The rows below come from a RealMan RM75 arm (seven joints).
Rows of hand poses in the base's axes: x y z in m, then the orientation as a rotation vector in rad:
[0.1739 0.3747 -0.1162 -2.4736 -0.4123 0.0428]
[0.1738 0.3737 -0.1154 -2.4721 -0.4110 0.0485]
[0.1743 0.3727 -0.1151 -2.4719 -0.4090 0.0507]
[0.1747 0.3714 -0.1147 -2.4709 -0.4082 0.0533]
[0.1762 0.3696 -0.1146 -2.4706 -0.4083 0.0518]
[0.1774 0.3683 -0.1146 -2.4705 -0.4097 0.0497]
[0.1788 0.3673 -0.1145 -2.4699 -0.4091 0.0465]
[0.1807 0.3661 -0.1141 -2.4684 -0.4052 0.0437]
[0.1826 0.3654 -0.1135 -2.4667 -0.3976 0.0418]
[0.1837 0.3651 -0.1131 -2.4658 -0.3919 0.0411]
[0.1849 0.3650 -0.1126 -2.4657 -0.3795 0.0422]
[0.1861 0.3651 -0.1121 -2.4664 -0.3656 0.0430]
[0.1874 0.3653 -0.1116 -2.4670 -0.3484 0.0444]
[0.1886 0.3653 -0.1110 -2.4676 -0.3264 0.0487]
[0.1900 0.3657 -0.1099 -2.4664 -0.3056 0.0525]
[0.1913 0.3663 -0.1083 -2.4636 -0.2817 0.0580]
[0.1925 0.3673 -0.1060 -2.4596 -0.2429 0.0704]
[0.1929 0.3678 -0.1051 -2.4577 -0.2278 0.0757]
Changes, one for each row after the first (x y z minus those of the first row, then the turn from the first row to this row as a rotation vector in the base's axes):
[-0.0001 -0.0010 0.0008 0.0009 0.0046 0.0006]
[0.0004 -0.0020 0.0011 0.0010 0.0067 -0.0003]
[0.0008 -0.0033 0.0015 0.0017 0.0089 -0.0002]
[0.0023 -0.0051 0.0016 0.0022 0.0078 -0.0004]
[0.0035 -0.0064 0.0016 0.0024 0.0060 0.0001]
[0.0049 -0.0074 0.0017 0.0035 0.0039 -0.0010]
[0.0068 -0.0086 0.0021 0.0058 0.0032 -0.0043]
[0.0087 -0.0093 0.0027 0.0085 0.0040 -0.0100]
[0.0098 -0.0096 0.0031 0.0101 0.0051 -0.0141]
[0.0110 -0.0097 0.0036 0.0113 0.0091 -0.0227]
[0.0122 -0.0096 0.0041 0.0119 0.0131 -0.0326]
[0.0135 -0.0094 0.0046 0.0128 0.0184 -0.0446]
[0.0147 -0.0094 0.0052 0.0136 0.0270 -0.0594]
[0.0161 -0.0090 0.0063 0.0160 0.0351 -0.0733]
[0.0174 -0.0084 0.0079 0.0198 0.0455 -0.0889]
[0.0186 -0.0074 0.0102 0.0247 0.0647 -0.1136]
[0.0190 -0.0069 0.0111 0.0267 0.0726 -0.1231]

